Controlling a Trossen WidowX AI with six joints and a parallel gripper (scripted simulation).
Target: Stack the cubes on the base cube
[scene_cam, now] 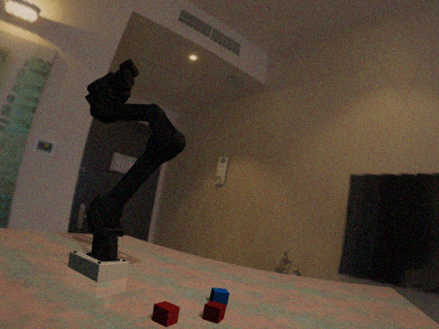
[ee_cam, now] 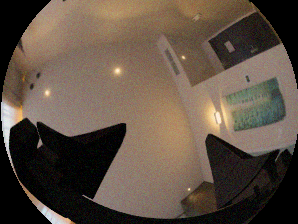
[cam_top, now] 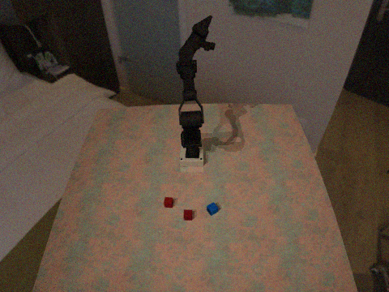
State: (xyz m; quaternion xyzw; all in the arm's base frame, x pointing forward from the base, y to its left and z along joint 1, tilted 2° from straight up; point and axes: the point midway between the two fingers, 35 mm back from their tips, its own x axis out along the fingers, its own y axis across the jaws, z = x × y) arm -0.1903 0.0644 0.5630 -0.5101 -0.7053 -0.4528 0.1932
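My gripper tip is 61 cm above the blue cube, 50 cm short of it and 2 cm to the right of it.
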